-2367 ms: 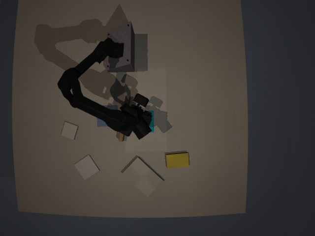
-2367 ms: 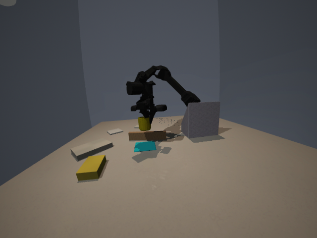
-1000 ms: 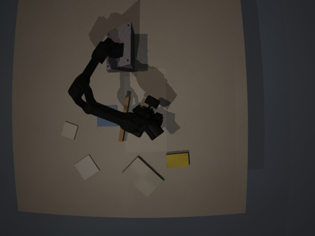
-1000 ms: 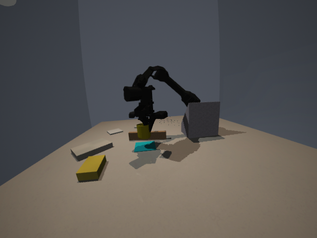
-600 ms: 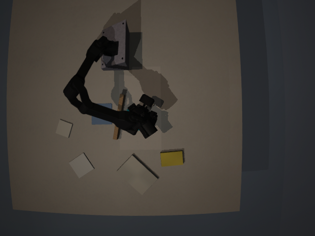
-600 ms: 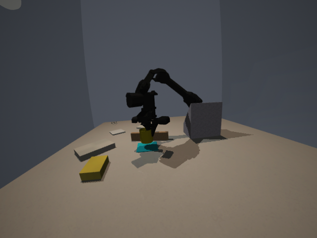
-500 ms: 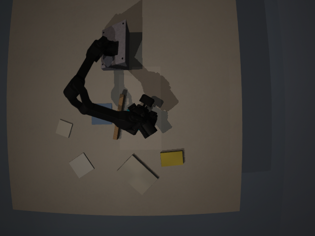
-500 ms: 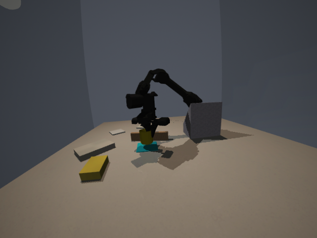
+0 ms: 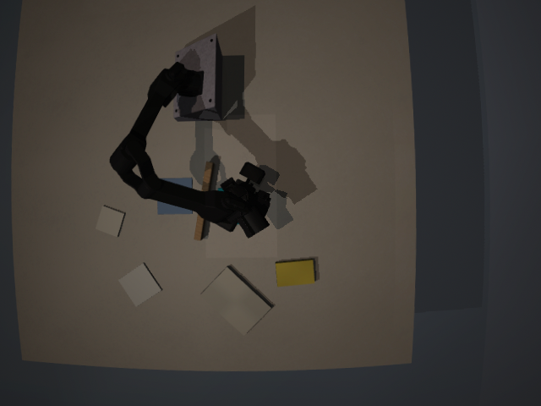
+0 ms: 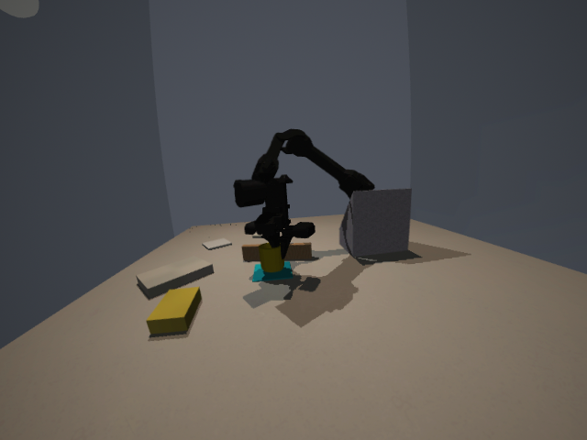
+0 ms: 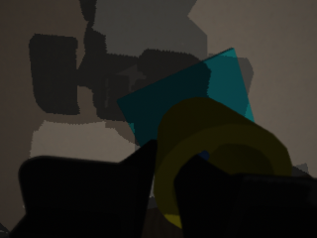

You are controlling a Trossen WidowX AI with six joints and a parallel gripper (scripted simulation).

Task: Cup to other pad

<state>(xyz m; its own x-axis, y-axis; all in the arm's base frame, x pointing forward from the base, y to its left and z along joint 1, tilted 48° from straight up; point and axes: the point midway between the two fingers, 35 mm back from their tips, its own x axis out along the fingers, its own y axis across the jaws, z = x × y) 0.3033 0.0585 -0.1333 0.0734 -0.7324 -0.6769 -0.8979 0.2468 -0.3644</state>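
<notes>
Now: the yellow cup 2 cm ahead of my gripper tip and 1 cm to the right of it. Also, from my gripper tip: blue pad 1 cm ahead, 20 cm to the right, 5 cm below; teal pad 3 cm ahead, 1 cm to the right, 5 cm below; wooden bar 2 cm ahead, 11 cm to the right, 3 cm below.
</notes>
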